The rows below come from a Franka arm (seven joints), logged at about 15 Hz.
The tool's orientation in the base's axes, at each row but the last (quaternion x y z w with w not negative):
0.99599, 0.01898, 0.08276, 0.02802
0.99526, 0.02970, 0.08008, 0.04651
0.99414, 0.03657, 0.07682, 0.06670
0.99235, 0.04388, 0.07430, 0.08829
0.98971, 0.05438, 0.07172, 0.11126
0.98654, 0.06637, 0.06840, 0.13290
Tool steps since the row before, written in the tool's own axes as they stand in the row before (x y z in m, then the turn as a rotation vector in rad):
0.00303, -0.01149, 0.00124, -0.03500, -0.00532, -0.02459
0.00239, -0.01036, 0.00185, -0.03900, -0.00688, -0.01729
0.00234, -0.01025, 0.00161, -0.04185, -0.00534, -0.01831
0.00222, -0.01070, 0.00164, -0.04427, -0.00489, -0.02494
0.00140, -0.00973, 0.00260, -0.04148, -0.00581, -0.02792
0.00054, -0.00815, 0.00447, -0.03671, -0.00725, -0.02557
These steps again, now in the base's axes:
0.00281, 0.01153, -0.00140, -0.03875, 0.00512, 0.01817
0.00212, 0.01029, -0.00245, -0.04159, 0.00576, 0.01021
0.00192, 0.01012, -0.00265, -0.04446, 0.00413, 0.01100
0.00165, 0.01044, -0.00323, -0.04784, 0.00457, 0.01720
0.00089, 0.00905, -0.00455, -0.04564, 0.00644, 0.02023
0.00029, 0.00674, -0.00642, -0.04076, 0.00793, 0.01815

